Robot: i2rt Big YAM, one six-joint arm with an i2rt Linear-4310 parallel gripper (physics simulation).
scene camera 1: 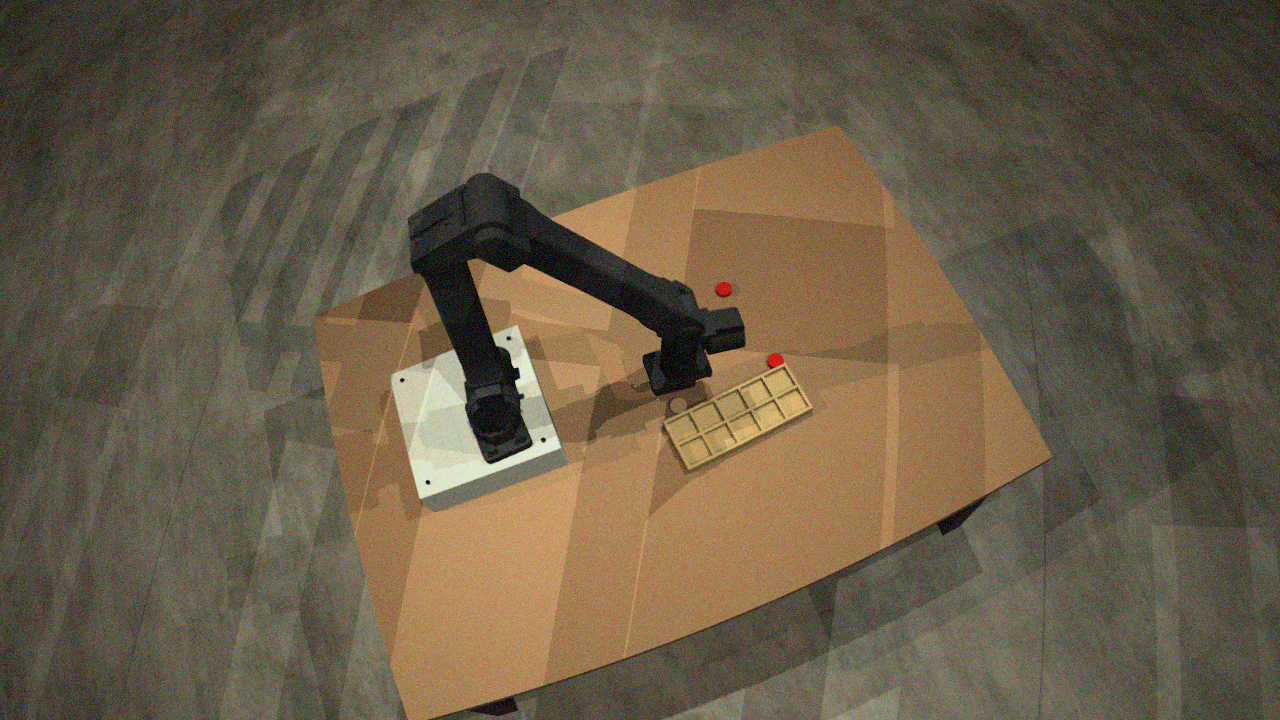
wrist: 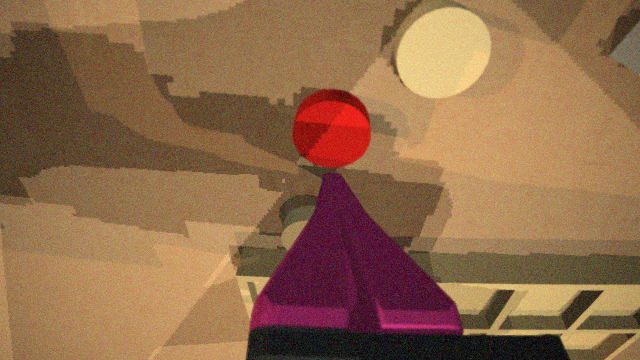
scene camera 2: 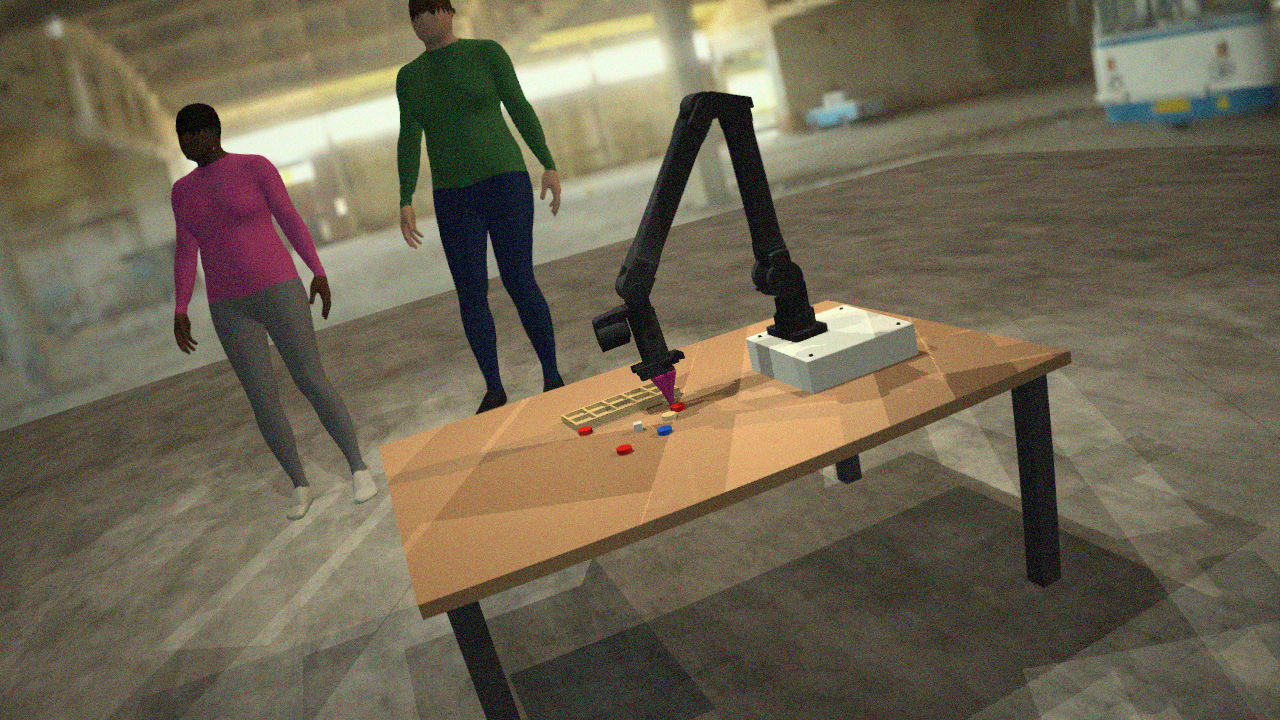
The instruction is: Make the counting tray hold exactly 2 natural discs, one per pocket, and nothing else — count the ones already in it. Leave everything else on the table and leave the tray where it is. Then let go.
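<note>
My gripper (scene camera 2: 673, 404) (wrist: 330, 183) is shut and empty, low over the table; in scene camera 1 its fingers are hidden. A natural disc (wrist: 295, 232) (scene camera 1: 678, 405) stands beside the tray's near-base corner, partly behind the fingers in the wrist view. A red disc (wrist: 331, 132) (scene camera 2: 677, 407) lies right beside the fingertips. Another natural disc (wrist: 444, 52) (scene camera 2: 669, 416) lies past the red one, away from the tray. The pale counting tray (scene camera 1: 750, 439) has two rows of pockets; I cannot tell whether any pocket holds a disc. The fingers hide part of it in the wrist view.
A red disc (scene camera 1: 775, 360) (scene camera 2: 584, 430) lies by the tray's far end. Another red disc (scene camera 1: 723, 289) (scene camera 2: 623, 449) lies farther out. A blue disc (scene camera 2: 664, 430) and a small white block (scene camera 2: 638, 427) lie near the natural disc. The white base box (scene camera 1: 429, 438) holds the arm.
</note>
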